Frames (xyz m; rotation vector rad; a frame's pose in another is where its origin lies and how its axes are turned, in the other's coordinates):
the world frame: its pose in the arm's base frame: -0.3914 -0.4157 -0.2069 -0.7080 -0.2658 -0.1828
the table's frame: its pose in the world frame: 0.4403 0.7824 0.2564 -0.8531 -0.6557 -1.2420
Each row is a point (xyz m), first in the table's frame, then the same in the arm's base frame.
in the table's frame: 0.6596 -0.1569 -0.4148
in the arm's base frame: -0.0820 0.0018 0.3174
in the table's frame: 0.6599 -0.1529 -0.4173
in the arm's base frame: -0.0784 -0.0012 0.3183
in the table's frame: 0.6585 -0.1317 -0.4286
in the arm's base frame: -0.0589 -0.0152 0.3202
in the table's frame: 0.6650 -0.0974 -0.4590
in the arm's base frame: -0.0298 -0.0487 0.3334
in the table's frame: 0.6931 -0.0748 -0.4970
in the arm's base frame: -0.0149 -0.0853 0.3677
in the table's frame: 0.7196 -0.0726 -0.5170
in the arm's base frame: -0.0175 -0.1019 0.3965
